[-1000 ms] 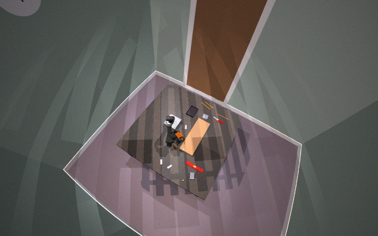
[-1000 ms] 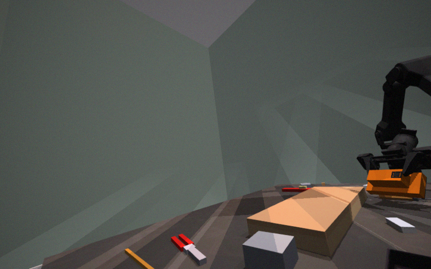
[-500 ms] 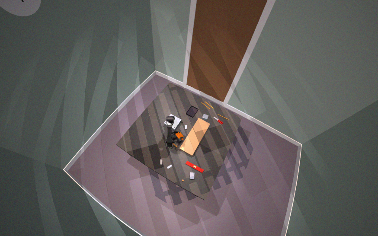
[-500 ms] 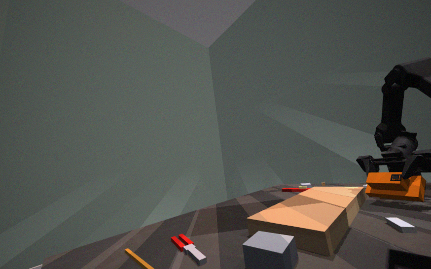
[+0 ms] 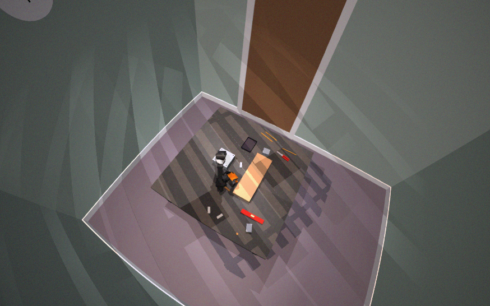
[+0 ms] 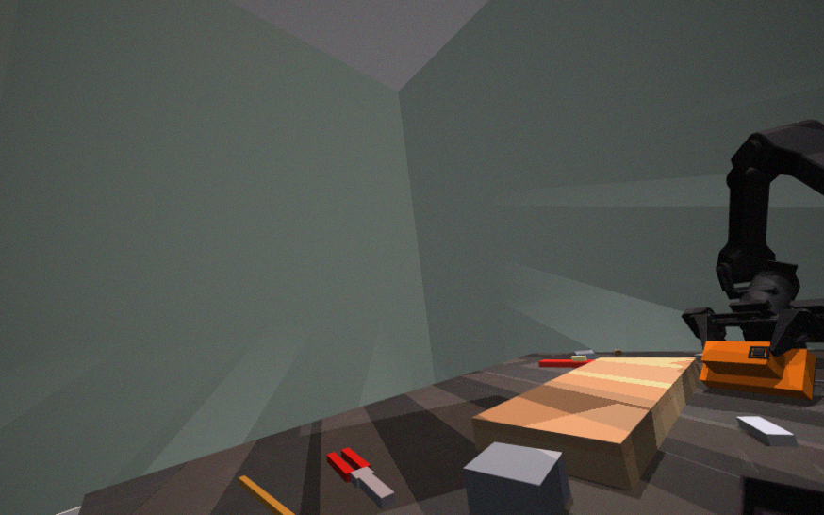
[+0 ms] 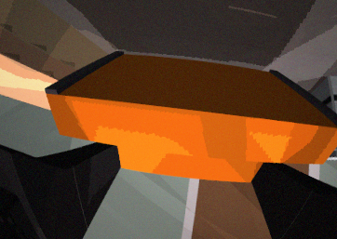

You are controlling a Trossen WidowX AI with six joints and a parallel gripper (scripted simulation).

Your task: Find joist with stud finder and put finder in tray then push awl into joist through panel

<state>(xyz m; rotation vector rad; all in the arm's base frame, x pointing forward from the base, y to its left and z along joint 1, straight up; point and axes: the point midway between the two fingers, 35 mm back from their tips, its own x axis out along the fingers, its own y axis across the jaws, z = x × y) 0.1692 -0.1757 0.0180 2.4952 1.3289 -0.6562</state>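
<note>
Now: the yellow-handled awl 6 cm behind my gripper tip, 11 cm to the right of it and 6 cm below it. Round my gripper tip: red level (29 cm ahead, 31 cm to the right, 6 cm below); then orange stud finder (1 cm behind, 1 cm to the left, 1 cm below); then square indicator (2 cm behind, 2 cm to the left).
</note>
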